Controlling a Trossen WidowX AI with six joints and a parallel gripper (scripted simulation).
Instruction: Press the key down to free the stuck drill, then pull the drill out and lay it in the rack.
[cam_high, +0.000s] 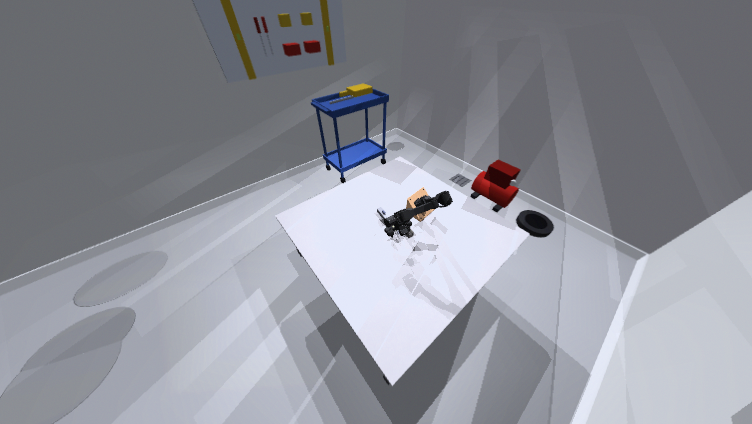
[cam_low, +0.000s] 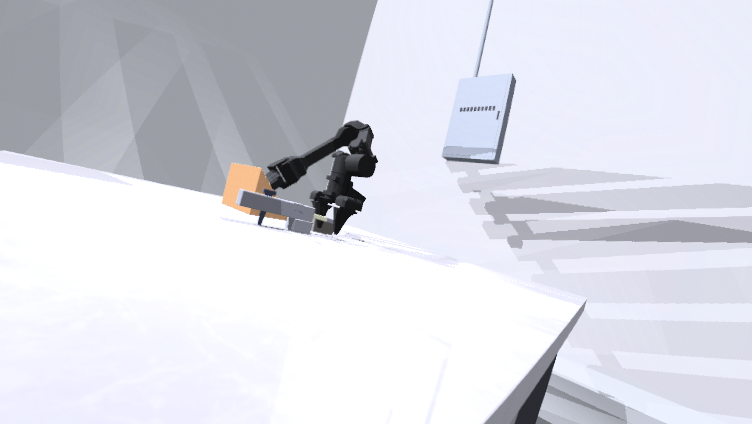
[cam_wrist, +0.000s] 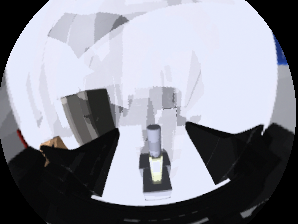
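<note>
Right now the drill is 10 mm behind my gripper tip, 40 mm to the right of it and 30 mm above it. From my gripper tip the other things lie so: dark block (70 mm behind, 40 mm to the left).
</note>
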